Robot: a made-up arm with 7 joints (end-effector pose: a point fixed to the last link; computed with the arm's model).
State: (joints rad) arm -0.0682 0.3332 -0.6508 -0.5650 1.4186 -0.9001 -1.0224
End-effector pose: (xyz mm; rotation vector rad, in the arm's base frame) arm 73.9 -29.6 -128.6 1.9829 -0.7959 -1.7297
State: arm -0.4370 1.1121 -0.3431 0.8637 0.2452 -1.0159 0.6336
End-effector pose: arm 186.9 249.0 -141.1 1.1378 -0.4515 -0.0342
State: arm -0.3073 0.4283 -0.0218 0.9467 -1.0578 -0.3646 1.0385
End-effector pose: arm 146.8 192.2 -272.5 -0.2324 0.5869 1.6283
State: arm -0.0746 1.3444 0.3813 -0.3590 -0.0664 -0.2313 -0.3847
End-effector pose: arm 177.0 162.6 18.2 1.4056 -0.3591 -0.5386
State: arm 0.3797 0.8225 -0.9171 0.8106 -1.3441 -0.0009 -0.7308
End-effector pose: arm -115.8 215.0 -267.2 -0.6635 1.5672 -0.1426
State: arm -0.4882 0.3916 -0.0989 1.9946 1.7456 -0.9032 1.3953
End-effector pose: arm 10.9 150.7 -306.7 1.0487 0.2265 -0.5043
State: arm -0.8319 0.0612 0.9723 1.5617 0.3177 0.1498 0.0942
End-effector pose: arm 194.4 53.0 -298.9 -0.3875 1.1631 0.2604
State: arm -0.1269 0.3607 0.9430 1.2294 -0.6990 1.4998 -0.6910
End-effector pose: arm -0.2 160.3 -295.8 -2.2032 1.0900 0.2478
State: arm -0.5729 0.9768 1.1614 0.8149 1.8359 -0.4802 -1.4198
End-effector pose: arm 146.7 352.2 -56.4 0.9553 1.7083 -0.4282
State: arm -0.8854 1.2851 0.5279 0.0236 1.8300 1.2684 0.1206
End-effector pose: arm 104.8 225.1 135.8 1.1662 -0.0124 2.8463
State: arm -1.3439 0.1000 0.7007 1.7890 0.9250 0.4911 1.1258
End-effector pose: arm 282.1 21.1 -204.9 1.0714 0.6823 0.7090
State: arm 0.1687 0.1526 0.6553 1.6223 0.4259 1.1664 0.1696
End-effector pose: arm -178.8 94.6 -265.4 0.0590 -3.0666 -0.3346
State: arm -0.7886 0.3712 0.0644 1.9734 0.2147 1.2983 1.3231
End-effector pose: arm 71.6 165.0 -268.0 2.0819 2.0735 0.7149
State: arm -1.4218 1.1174 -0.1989 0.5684 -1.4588 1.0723 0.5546
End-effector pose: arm 282.8 171.8 72.9 -0.2404 0.4565 0.2273
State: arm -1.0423 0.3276 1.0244 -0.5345 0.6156 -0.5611 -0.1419
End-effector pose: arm 129.5 169.5 64.6 1.0181 -1.4158 1.0189
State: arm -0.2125 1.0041 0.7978 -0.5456 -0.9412 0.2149 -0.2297
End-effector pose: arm 141.7 185.1 53.4 0.3185 -0.6521 -0.2381
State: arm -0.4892 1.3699 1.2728 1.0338 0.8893 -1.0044 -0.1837
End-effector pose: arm 101.7 352.3 49.9 1.5780 -0.2068 0.5796
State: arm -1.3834 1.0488 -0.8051 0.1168 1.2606 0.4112 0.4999
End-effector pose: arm 287.1 78.2 55.9 2.1527 -1.3049 0.8107
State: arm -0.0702 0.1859 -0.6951 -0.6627 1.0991 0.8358 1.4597
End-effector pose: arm 126.1 3.1 -118.9 0.8046 -0.6860 1.3091
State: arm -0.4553 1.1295 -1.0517 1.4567 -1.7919 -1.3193 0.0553
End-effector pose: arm 111.2 336.9 -103.1 0.7524 -0.4373 0.7688
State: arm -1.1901 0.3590 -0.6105 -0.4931 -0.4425 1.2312 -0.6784
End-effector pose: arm 204.8 -54.3 -8.1 0.6393 0.2864 -1.4929
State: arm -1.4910 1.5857 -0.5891 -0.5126 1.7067 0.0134 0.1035
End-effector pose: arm 173.3 64.2 122.1 -2.3383 1.2283 -0.8540
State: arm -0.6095 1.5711 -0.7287 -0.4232 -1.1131 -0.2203 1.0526
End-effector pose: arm 191.8 117.1 -54.1 0.2946 -0.1188 0.3476
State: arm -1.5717 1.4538 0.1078 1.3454 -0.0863 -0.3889 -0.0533
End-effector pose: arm 170.0 339.9 123.0 0.5623 -0.5800 0.9499
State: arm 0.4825 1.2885 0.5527 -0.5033 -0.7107 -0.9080 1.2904
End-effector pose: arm 116.5 161.7 0.3 -0.1297 -1.0058 0.6658
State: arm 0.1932 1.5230 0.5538 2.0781 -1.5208 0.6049 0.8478
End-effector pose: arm -103.8 361.7 -42.5 -0.6561 0.7659 2.8166
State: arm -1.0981 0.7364 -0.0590 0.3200 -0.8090 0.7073 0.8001
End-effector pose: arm 306.5 126.0 -8.9 0.0105 0.1968 0.6163
